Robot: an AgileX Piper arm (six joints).
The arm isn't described. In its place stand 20 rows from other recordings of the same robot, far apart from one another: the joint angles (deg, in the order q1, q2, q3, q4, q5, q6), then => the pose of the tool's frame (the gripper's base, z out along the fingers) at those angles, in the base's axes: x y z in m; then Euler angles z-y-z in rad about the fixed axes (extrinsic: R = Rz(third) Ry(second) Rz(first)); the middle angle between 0 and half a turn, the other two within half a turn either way.
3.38, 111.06, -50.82, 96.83, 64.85, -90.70 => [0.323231 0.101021 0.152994 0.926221 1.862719 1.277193]
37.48, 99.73, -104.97, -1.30, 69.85, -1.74 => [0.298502 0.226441 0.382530 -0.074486 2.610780 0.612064]
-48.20, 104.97, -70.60, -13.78, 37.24, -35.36 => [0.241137 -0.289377 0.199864 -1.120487 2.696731 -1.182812]
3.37, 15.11, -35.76, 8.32, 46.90, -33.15 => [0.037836 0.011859 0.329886 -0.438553 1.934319 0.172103]
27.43, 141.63, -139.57, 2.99, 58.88, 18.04 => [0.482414 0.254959 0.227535 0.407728 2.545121 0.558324]
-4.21, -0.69, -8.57, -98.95, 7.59, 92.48 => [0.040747 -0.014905 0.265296 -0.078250 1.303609 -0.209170]
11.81, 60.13, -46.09, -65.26, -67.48, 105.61 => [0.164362 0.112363 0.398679 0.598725 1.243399 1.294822]
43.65, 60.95, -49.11, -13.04, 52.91, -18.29 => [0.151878 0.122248 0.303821 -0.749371 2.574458 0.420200]
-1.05, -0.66, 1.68, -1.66, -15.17, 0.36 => [0.051765 -0.000259 0.227517 -0.024311 1.236745 -0.010302]
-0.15, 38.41, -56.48, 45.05, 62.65, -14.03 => [0.085783 0.056979 0.411023 0.544005 1.979418 0.751998]
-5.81, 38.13, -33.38, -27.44, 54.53, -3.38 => [0.101445 -0.044651 0.285260 -0.785565 2.375017 -0.673069]
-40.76, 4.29, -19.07, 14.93, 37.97, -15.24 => [0.036392 -0.012325 0.261528 -0.009644 1.867829 -0.544856]
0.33, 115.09, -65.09, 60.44, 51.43, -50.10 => [0.362497 0.063976 0.135668 1.195651 2.365435 1.334271]
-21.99, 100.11, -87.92, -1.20, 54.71, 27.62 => [0.353606 -0.144472 0.304390 0.437959 2.650841 -0.420077]
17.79, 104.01, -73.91, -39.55, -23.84, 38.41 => [0.401932 0.153565 0.291546 0.051821 1.676837 0.572293]
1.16, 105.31, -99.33, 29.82, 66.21, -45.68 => [0.397445 0.049463 0.329998 0.181714 2.499226 0.882823]
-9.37, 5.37, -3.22, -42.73, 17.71, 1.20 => [0.055540 -0.028202 0.206281 -0.738389 1.747587 -0.374786]
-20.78, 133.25, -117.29, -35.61, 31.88, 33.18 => [0.495328 -0.217891 0.223071 -0.201354 2.193261 -0.750866]
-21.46, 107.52, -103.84, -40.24, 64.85, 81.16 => [0.364087 -0.200300 0.346442 0.336497 2.319969 -1.299451]
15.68, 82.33, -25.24, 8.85, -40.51, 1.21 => [0.253332 0.061667 0.204985 0.117852 1.777821 0.171372]
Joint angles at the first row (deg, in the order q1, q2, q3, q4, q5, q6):
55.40 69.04 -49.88 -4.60 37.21 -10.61
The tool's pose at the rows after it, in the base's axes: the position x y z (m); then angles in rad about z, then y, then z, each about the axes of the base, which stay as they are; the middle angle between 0 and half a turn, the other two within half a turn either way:
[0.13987 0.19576 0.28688 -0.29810 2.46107 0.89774]
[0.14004 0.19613 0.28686 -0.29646 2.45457 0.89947]
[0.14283 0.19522 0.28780 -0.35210 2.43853 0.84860]
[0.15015 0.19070 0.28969 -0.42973 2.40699 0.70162]
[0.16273 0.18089 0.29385 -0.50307 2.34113 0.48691]
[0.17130 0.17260 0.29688 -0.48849 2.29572 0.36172]
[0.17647 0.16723 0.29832 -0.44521 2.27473 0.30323]
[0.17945 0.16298 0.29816 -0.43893 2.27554 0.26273]
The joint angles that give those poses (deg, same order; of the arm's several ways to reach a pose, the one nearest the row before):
55.40 69.12 -49.27 -4.21 36.30 -10.61
55.40 69.12 -49.18 -4.18 35.83 -10.61
55.47 69.12 -49.19 -7.68 35.22 -8.65
55.61 69.12 -49.19 -17.94 35.35 1.73
55.06 69.12 -49.19 -32.81 37.21 18.02
54.08 69.12 -49.19 -40.64 39.19 29.22
53.04 69.12 -49.18 -43.66 40.07 35.54
52.19 69.15 -49.19 -44.44 41.06 37.46

